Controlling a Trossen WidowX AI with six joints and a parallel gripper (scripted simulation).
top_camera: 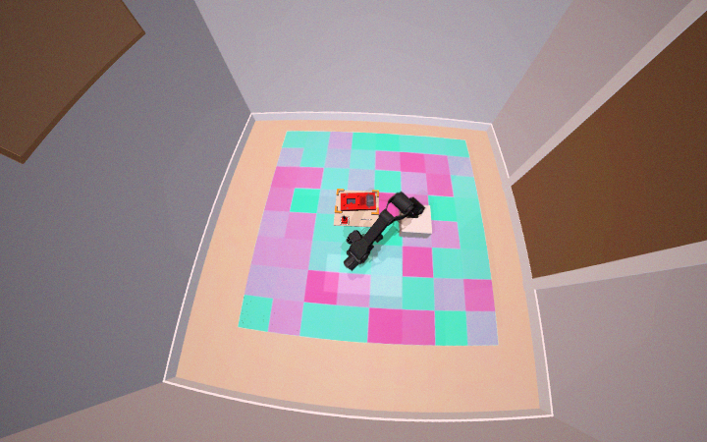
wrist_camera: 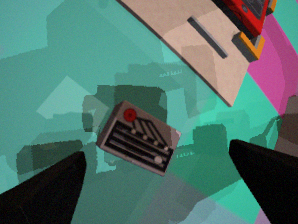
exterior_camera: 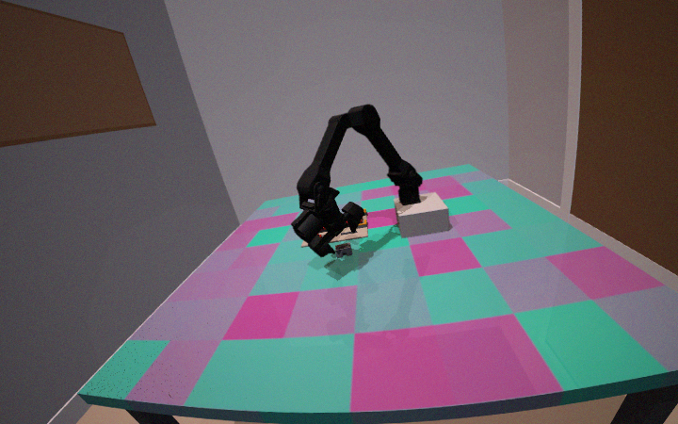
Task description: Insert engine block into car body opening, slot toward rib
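Now: gripper tip 1 cm short of the engine block and 3 cm above it.
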